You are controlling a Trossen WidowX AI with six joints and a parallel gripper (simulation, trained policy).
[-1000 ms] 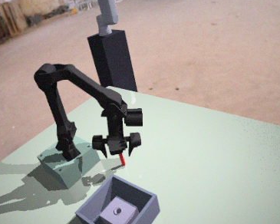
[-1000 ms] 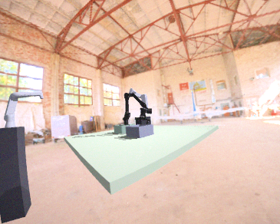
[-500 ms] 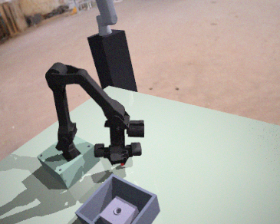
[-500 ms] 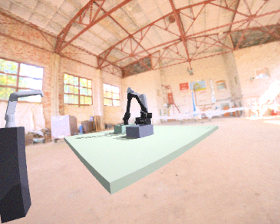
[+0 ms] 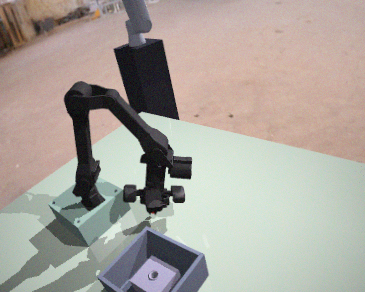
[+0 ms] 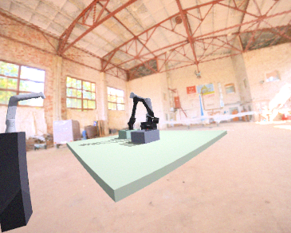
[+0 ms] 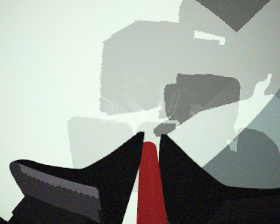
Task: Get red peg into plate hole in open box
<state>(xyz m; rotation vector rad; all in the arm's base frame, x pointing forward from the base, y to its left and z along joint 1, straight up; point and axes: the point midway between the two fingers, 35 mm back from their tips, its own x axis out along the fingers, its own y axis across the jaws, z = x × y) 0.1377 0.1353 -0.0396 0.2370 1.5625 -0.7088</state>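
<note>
My gripper tip is now 21 cm short of the grey box, 15 cm to the left of it and 1 cm below it. The rest, counted from my gripper tip: red peg: 3 cm above, 2 cm to the left, 1 cm behind.
</note>
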